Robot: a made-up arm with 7 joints. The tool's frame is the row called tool. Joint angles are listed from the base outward. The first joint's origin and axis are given. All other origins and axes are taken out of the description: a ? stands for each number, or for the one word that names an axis. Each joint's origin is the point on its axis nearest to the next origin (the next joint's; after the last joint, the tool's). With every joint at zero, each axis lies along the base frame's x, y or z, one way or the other. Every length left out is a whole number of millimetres.
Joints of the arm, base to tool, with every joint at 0 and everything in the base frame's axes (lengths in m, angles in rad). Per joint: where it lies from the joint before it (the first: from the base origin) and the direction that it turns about. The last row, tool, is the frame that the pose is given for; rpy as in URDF.
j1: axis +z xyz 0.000 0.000 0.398
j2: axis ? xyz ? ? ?
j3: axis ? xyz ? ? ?
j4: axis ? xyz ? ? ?
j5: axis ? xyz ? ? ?
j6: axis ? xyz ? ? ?
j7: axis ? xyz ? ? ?
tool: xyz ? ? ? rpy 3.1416 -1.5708 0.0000
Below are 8 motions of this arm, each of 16 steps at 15 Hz.
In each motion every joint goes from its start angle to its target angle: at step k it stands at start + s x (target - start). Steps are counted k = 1, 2, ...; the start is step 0. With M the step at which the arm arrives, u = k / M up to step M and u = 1 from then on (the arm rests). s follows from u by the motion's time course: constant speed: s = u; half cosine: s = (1 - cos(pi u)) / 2; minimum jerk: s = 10 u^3 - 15 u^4 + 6 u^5.
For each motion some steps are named. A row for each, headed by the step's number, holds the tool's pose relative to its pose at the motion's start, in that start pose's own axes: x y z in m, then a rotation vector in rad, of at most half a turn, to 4 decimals.
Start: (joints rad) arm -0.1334 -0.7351 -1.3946 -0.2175 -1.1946 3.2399 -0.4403
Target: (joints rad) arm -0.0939 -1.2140 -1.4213 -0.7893 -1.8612 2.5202 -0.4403
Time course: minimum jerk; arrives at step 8
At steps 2, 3, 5, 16:
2: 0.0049 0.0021 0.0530 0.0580 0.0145 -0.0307
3: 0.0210 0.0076 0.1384 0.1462 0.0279 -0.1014
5: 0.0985 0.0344 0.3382 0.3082 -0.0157 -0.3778
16: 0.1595 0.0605 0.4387 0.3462 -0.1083 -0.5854

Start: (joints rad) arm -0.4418 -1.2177 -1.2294 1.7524 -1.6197 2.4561 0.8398
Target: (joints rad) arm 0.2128 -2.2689 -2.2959 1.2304 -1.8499 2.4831 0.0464
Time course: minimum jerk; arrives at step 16
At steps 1, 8, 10, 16:
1: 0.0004 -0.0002 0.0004 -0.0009 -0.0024 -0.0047
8: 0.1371 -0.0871 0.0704 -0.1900 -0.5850 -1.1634
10: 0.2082 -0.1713 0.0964 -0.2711 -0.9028 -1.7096
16: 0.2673 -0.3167 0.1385 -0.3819 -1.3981 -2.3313

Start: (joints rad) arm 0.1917 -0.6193 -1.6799 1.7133 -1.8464 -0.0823 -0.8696
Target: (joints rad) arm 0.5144 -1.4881 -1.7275 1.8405 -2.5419 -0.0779 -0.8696
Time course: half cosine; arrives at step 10
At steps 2, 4, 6, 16:
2: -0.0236 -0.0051 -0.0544 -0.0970 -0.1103 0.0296
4: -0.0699 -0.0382 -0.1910 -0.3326 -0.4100 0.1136
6: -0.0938 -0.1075 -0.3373 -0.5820 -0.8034 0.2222
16: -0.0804 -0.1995 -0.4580 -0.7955 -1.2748 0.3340

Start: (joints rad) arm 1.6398 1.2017 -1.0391 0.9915 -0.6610 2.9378 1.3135
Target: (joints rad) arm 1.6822 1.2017 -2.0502 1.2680 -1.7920 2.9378 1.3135
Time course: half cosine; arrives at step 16
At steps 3, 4, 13, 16:
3: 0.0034 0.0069 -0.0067 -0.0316 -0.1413 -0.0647
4: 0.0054 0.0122 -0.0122 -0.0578 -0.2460 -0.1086
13: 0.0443 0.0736 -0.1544 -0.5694 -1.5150 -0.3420
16: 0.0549 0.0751 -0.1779 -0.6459 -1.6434 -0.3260

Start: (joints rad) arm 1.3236 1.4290 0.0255 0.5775 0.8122 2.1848 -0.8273
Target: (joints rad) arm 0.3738 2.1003 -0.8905 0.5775 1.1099 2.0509 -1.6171
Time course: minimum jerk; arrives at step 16
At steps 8, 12, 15, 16:
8: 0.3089 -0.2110 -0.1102 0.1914 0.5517 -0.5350
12: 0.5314 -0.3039 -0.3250 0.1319 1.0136 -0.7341
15: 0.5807 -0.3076 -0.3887 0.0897 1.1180 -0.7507
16: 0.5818 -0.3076 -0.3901 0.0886 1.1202 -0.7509

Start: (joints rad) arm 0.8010 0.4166 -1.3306 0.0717 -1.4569 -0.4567 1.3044
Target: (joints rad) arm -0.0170 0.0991 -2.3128 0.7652 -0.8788 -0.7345 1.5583
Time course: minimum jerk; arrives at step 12
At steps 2, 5, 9, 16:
2: -0.0074 0.0012 -0.0105 -0.0150 0.0425 0.0127
5: -0.0587 -0.0024 -0.0398 -0.2161 0.3925 0.1702
9: 0.0395 0.0429 0.0391 -0.7562 0.8229 0.7299
16: 0.0803 0.0780 0.0448 -0.8612 0.8638 0.8817

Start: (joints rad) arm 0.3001 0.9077 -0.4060 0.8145 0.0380 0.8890 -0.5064
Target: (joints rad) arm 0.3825 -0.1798 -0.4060 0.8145 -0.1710 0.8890 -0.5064
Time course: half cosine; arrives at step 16
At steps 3, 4, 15, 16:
3: -0.0177 -0.0396 0.0674 0.0367 -0.0791 -0.0430
4: -0.0344 -0.0707 0.1150 0.0647 -0.1366 -0.0755
15: -0.5095 -0.5774 0.4831 0.5146 -0.8387 -0.5774
16: -0.5168 -0.5832 0.4836 0.5206 -0.8457 -0.5837

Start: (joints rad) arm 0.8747 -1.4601 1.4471 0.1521 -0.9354 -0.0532 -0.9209
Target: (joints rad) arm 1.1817 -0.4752 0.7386 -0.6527 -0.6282 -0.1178 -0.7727
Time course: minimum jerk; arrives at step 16
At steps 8, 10, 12, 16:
8: 0.0361 -0.2754 -0.4449 -0.5639 0.3031 0.0336
10: -0.0304 -0.4716 -0.6005 -0.7899 0.5545 0.0208
12: -0.1233 -0.6311 -0.6797 -0.9413 0.7856 -0.0001
16: -0.1954 -0.7249 -0.7073 -1.0225 0.9387 -0.0168

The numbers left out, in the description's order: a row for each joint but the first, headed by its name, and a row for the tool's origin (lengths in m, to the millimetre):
j2: axis -y, xyz 0.000 -0.047 0.000
j3: axis +z, xyz 0.000 0.000 0.404
j4: axis +y, xyz 0.028 0.068 0.000
j5: axis +z, xyz -0.020 0.000 0.417
j6: axis -y, xyz 0.000 -0.117 0.000
j7: axis +x, xyz 0.017 0.000 0.124
tool: xyz 0.000 0.000 0.000

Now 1 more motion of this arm.
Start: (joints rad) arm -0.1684 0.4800 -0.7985 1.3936 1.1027 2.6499 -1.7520
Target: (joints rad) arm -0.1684 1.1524 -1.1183 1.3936 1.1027 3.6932 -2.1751
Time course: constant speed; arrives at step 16
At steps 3, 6, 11, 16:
3: -0.0117 0.0599 0.0155 -0.2809 -0.1233 -0.0086
6: -0.0282 0.1114 0.0276 -0.5431 -0.2880 -0.0277
11: -0.0627 0.1800 0.0469 -0.9258 -0.6459 -0.0808
16: -0.1056 0.2324 0.0729 -1.2239 -1.0943 -0.1579

